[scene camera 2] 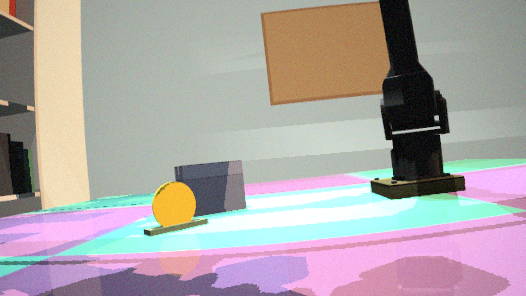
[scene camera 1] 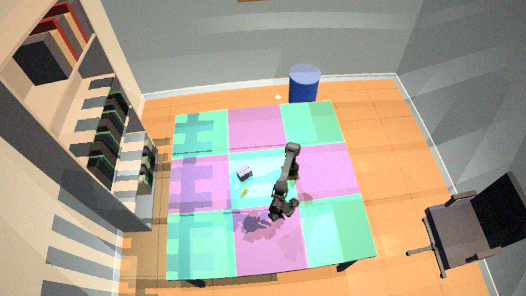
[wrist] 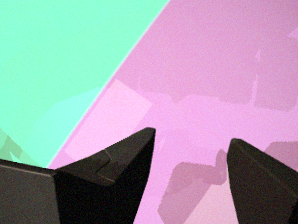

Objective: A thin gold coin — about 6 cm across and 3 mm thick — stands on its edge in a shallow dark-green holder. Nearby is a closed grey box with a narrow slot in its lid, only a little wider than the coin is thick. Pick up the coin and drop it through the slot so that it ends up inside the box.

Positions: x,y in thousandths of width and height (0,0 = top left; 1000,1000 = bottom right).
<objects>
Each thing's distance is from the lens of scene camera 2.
gold coin (scene camera 2: 332,688): 41 cm
</objects>
